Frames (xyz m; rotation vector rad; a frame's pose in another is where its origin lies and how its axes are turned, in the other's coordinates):
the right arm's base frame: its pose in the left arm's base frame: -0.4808 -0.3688 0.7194 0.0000 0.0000 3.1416
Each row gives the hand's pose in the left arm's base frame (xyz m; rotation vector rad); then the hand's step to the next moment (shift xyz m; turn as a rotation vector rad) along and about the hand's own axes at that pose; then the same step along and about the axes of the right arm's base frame.
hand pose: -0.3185 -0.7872 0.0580 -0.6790 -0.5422 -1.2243
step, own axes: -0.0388 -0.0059 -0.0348 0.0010 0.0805 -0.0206
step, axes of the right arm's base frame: 0.0152 0.0007 -0.0502 -0.0783 0.0002 -0.0277
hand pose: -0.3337 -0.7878 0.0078 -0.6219 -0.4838 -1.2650
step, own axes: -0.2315 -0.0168 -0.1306 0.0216 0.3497 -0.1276
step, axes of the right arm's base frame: 0.0723 -0.0766 -0.2446 -0.3444 0.0390 -0.1376
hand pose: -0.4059 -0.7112 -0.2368 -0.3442 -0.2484 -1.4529
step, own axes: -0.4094 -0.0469 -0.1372 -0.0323 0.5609 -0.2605
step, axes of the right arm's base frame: 0.0957 -0.3225 -0.2747 -0.5429 0.0217 -0.2972
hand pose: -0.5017 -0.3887 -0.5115 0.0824 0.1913 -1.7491
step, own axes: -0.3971 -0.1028 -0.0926 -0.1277 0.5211 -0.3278
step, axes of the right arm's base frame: 0.0314 -0.4189 -0.0183 -0.5182 -0.0894 -0.3446
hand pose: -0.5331 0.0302 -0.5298 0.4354 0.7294 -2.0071
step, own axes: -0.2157 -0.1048 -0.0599 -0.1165 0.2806 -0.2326
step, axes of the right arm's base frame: -0.0205 -0.2206 0.1096 -0.3042 -0.1155 -0.2013
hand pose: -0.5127 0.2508 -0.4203 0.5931 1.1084 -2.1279
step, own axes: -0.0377 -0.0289 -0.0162 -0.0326 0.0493 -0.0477
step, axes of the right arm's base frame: -0.0061 -0.0388 0.0313 -0.0623 -0.0302 -0.0312
